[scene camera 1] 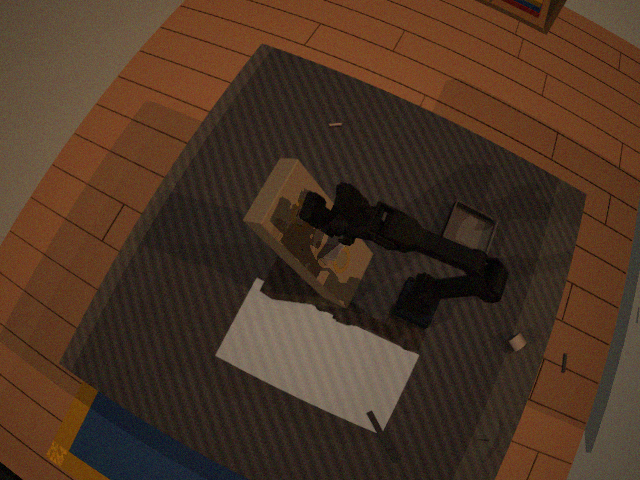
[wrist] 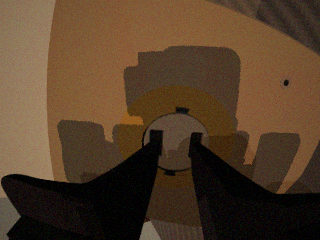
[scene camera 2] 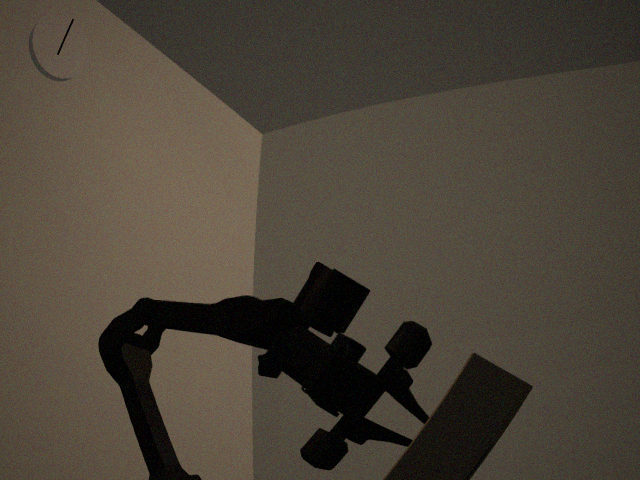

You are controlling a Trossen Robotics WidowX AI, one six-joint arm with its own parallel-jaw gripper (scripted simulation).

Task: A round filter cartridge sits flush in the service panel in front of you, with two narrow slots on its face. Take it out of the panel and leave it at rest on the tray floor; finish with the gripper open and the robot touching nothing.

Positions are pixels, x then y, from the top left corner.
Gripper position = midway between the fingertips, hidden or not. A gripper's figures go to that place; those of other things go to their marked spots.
Scene:
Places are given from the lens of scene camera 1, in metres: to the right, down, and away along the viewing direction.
my gripper [scene camera 1: 302, 215]: -0.04, -0.06, 1.21
tan service panel [scene camera 1: 272, 216]: -0.10, -0.05, 1.14

